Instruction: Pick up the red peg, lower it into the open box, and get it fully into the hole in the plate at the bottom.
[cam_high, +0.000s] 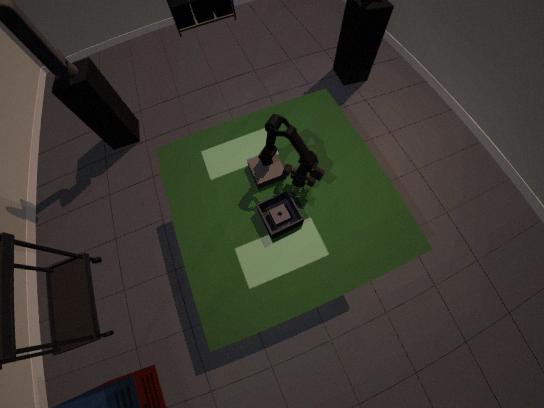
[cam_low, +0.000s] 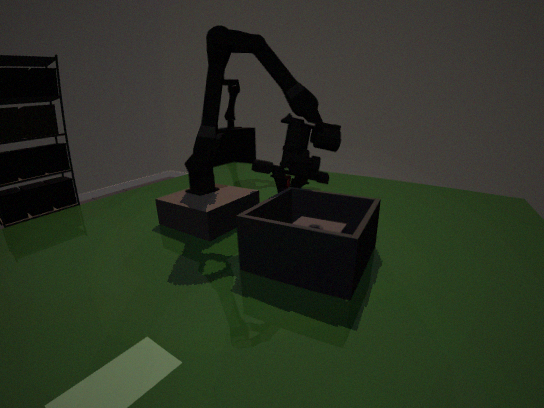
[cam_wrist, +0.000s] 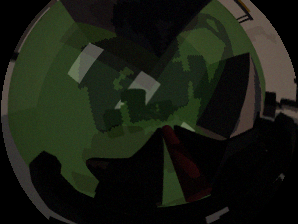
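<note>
The pale plate is 170 mm ahead of my gripper tip, 150 mm to the right of it and 20 mm above it. The rest, counted from my gripper tip: red peg (40 mm above, 10 mm to the left); then dark box (170 mm ahead, 150 mm to the right).
</note>
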